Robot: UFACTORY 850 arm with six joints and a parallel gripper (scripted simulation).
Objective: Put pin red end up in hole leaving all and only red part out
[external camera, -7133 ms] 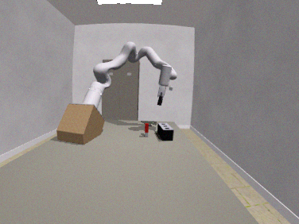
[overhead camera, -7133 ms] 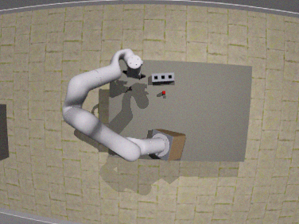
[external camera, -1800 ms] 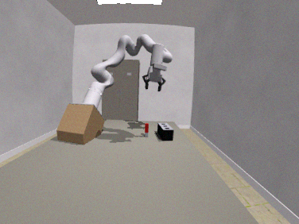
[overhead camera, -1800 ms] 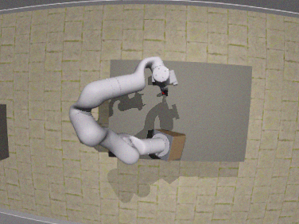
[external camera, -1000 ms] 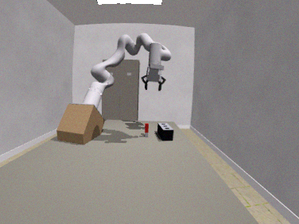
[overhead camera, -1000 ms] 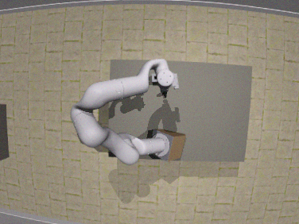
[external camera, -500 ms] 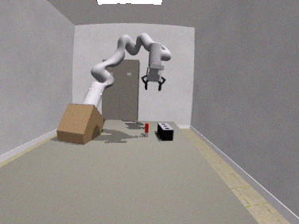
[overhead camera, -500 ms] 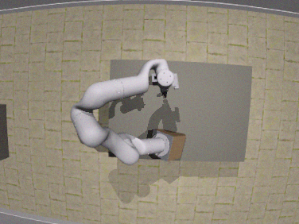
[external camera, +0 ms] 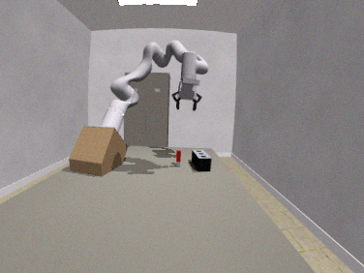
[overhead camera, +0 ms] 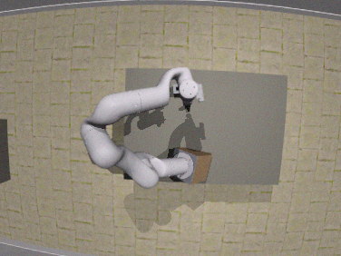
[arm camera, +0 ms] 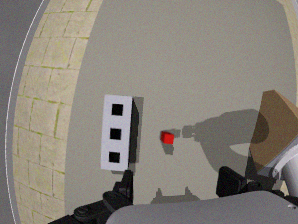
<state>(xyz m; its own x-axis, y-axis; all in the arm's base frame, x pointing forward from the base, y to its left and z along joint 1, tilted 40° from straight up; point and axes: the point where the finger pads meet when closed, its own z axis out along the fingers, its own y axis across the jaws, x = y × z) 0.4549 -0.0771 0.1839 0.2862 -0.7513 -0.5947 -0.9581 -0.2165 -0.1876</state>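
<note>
My gripper is now 26 cm above the pin, 3 cm past it and 2 cm to the left of it. The rest, counted from my hand: block 29 cm below, 10 cm ahead, 1 cm to the left.
</note>
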